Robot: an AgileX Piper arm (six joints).
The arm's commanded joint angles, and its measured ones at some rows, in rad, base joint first. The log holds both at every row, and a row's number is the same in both.
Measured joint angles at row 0:
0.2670 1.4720 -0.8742 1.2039 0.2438 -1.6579
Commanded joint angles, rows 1 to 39:
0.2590 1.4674 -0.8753 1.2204 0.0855 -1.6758
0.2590 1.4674 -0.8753 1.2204 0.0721 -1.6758
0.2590 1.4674 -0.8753 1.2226 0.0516 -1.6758
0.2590 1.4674 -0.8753 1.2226 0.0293 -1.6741
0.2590 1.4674 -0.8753 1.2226 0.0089 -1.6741
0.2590 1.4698 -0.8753 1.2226 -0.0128 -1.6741
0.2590 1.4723 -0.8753 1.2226 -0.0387 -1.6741
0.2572 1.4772 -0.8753 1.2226 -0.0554 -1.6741
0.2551 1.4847 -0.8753 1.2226 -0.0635 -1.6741
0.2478 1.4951 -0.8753 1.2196 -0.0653 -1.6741
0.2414 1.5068 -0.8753 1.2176 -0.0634 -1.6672
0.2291 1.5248 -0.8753 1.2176 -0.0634 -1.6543
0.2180 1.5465 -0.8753 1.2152 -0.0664 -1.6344
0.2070 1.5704 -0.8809 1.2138 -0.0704 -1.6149
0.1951 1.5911 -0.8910 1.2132 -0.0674 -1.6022
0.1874 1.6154 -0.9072 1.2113 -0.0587 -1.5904
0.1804 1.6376 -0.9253 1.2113 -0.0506 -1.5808
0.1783 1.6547 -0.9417 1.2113 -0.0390 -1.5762
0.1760 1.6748 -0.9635 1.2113 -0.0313 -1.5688
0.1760 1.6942 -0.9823 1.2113 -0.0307 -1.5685
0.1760 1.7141 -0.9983 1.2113 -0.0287 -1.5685
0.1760 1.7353 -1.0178 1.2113 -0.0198 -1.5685
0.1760 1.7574 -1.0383 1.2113 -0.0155 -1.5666
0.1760 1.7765 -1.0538 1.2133 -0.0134 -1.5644
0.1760 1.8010 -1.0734 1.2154 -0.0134 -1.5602
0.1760 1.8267 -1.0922 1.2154 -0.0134 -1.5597
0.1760 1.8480 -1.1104 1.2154 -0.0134 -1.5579
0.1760 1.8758 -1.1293 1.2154 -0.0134 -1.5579
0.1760 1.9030 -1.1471 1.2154 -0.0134 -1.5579
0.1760 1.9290 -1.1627 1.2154 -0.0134 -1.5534
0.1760 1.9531 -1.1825 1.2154 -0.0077 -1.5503
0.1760 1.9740 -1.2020 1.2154 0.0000 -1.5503
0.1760 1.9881 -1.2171 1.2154 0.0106 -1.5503
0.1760 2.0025 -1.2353 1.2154 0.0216 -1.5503
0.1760 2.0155 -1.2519 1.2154 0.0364 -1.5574
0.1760 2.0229 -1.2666 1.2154 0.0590 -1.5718
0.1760 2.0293 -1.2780 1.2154 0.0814 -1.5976
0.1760 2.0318 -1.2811 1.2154 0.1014 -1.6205
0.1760 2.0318 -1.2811 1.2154 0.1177 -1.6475
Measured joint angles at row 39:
0.1804 2.0339 -1.2454 1.2141 0.0491 -1.5710
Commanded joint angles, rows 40 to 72:
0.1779 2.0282 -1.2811 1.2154 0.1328 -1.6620
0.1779 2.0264 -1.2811 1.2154 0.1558 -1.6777
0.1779 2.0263 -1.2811 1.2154 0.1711 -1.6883
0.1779 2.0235 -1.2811 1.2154 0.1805 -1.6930
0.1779 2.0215 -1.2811 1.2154 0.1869 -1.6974
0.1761 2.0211 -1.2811 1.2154 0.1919 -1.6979
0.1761 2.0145 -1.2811 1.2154 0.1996 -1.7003
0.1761 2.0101 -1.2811 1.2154 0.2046 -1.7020
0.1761 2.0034 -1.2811 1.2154 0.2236 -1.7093
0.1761 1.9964 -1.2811 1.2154 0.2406 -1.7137
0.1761 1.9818 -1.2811 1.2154 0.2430 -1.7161
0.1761 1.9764 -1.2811 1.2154 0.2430 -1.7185
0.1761 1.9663 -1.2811 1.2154 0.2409 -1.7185
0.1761 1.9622 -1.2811 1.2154 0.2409 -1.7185
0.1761 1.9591 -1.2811 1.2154 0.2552 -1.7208
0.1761 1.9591 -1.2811 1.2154 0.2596 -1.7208
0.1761 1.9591 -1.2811 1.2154 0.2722 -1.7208
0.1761 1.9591 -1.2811 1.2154 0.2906 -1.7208
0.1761 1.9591 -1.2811 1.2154 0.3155 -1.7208
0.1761 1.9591 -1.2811 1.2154 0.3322 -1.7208
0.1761 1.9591 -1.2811 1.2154 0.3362 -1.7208
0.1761 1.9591 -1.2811 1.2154 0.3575 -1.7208
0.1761 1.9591 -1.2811 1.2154 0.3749 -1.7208
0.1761 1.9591 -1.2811 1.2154 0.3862 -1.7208
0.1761 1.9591 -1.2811 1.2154 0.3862 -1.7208
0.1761 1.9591 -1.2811 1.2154 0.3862 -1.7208
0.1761 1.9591 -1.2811 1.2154 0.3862 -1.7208
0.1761 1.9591 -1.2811 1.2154 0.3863 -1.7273
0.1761 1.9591 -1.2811 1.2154 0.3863 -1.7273
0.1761 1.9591 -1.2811 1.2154 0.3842 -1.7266
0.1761 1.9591 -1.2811 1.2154 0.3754 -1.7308
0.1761 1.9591 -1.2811 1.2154 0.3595 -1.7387
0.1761 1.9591 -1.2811 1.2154 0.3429 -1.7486
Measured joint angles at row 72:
0.1804 1.9787 -1.2719 1.2085 0.3778 -1.7205
